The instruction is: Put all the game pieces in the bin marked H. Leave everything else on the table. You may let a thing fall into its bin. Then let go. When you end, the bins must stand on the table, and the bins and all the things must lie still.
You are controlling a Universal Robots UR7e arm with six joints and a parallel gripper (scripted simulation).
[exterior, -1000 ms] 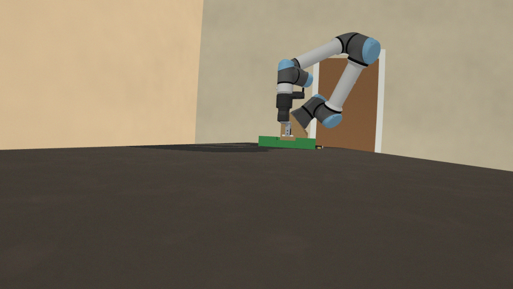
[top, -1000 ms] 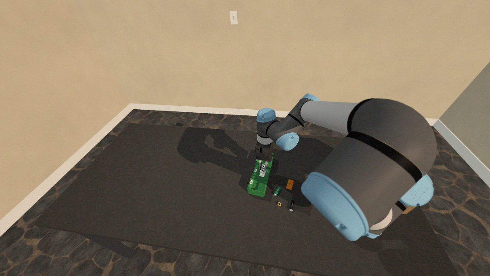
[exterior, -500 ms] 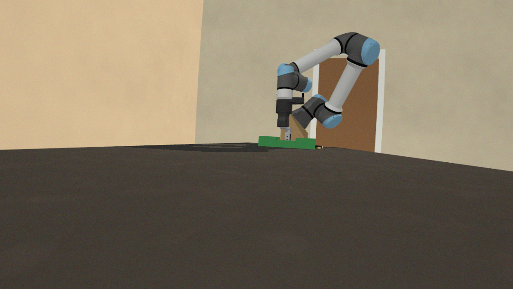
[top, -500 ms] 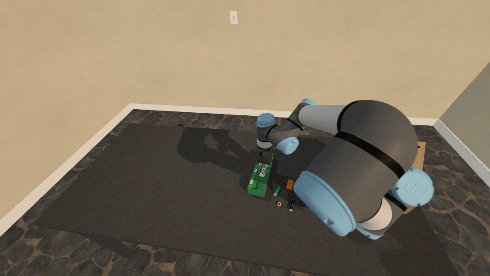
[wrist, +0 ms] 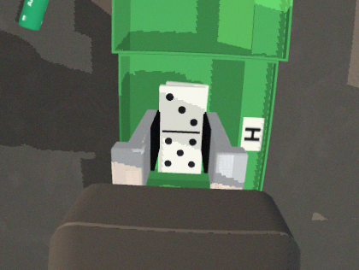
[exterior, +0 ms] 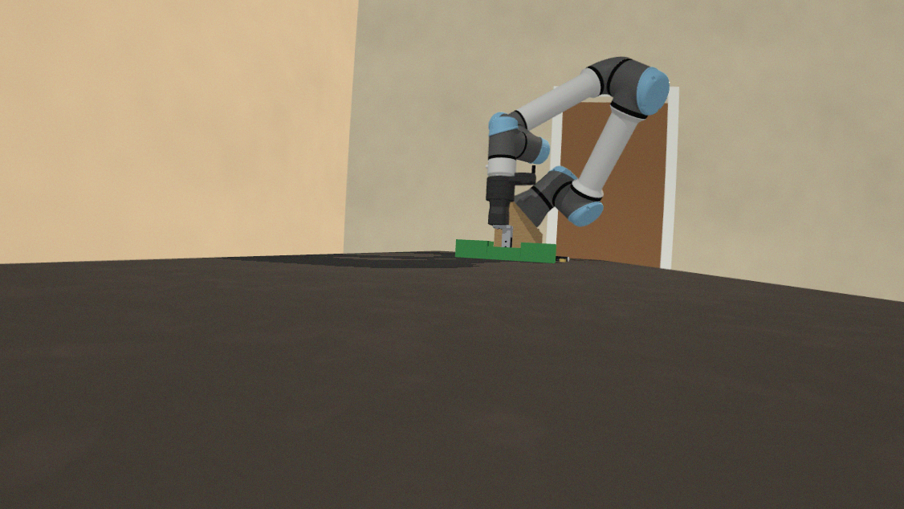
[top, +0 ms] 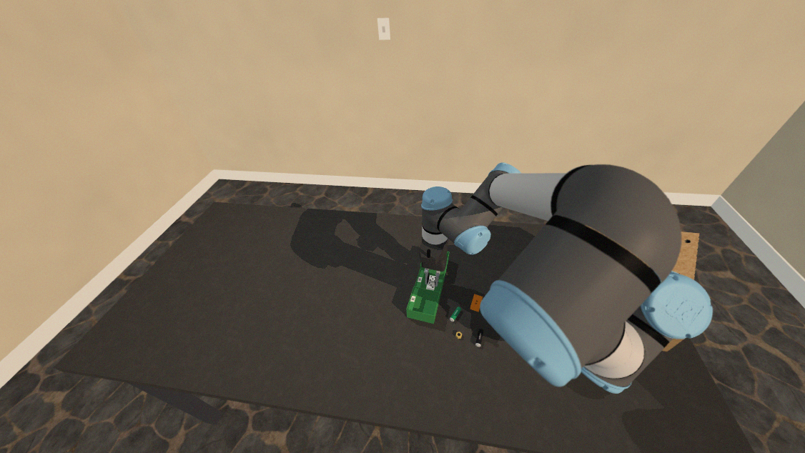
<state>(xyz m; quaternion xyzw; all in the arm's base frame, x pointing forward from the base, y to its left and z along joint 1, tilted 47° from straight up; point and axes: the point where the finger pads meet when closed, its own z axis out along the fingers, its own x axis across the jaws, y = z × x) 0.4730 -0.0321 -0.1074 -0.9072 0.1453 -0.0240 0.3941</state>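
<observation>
The green bin marked K is 1 cm ahead of my hand and 2 cm below it. Also, from my hand: orange block (14 cm behind, 5 cm to the left, 3 cm below); green cylinder (7 cm behind, 10 cm to the left, 3 cm below); white domino (1 cm below).
</observation>
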